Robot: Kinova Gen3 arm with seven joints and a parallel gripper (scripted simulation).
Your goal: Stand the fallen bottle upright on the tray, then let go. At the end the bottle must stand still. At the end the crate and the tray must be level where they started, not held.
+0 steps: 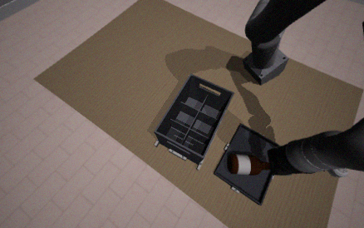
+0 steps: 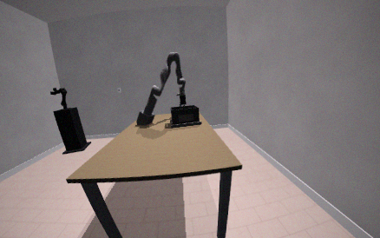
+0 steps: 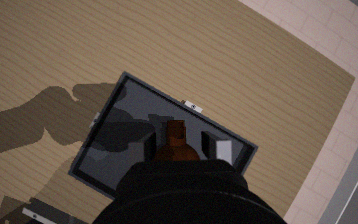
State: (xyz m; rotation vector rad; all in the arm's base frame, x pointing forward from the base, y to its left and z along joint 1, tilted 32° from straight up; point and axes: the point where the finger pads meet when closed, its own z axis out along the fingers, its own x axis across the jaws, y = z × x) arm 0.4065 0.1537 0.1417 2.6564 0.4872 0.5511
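Right now the brown bottle is 10 mm ahead of my hand, 50 mm to the right of it and 80 mm below it. From my hand the other things lie so: dark flat tray: 10 mm behind, 50 mm to the right, 110 mm below; then dark crate: 80 mm behind, 310 mm to the right, 40 mm below.
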